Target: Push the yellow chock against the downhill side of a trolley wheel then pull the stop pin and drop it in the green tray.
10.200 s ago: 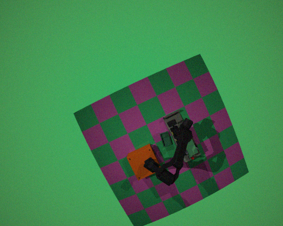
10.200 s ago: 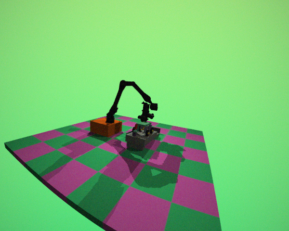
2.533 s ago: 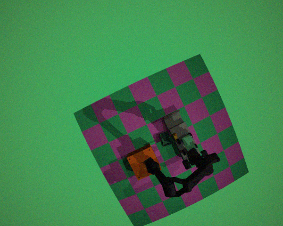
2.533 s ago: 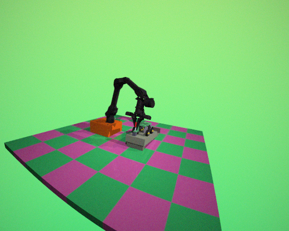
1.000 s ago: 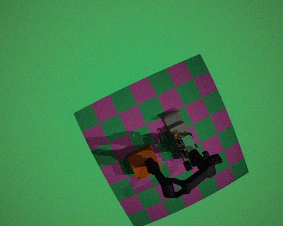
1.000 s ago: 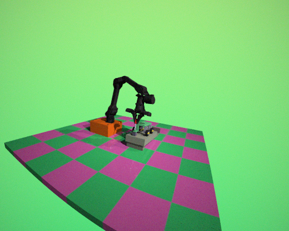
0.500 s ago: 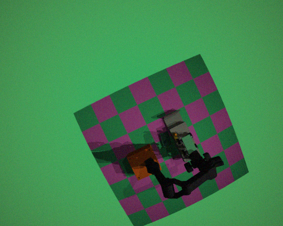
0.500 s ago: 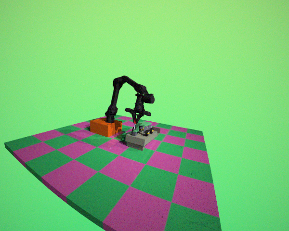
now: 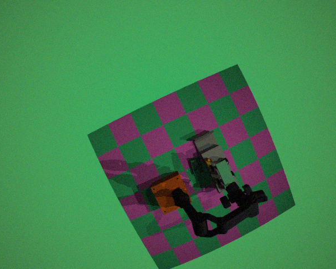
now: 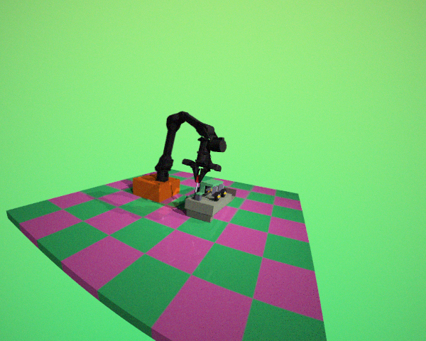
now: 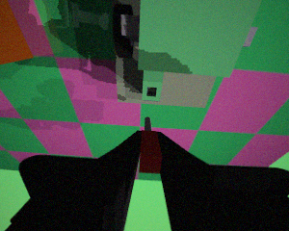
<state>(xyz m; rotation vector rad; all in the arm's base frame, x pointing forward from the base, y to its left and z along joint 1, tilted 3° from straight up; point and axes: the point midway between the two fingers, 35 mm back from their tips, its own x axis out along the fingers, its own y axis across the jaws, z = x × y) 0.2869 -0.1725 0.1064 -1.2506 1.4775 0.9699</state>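
My gripper tip is now 70 mm past the green tray, 230 mm to the right of it and 180 mm above it. Round my gripper tip: grey ramp 40 mm ahead, 130 mm to the left, 130 mm below; then trolley 40 mm ahead, 120 mm to the left, 70 mm below; then red-headed stop pin right at my gripper tip.
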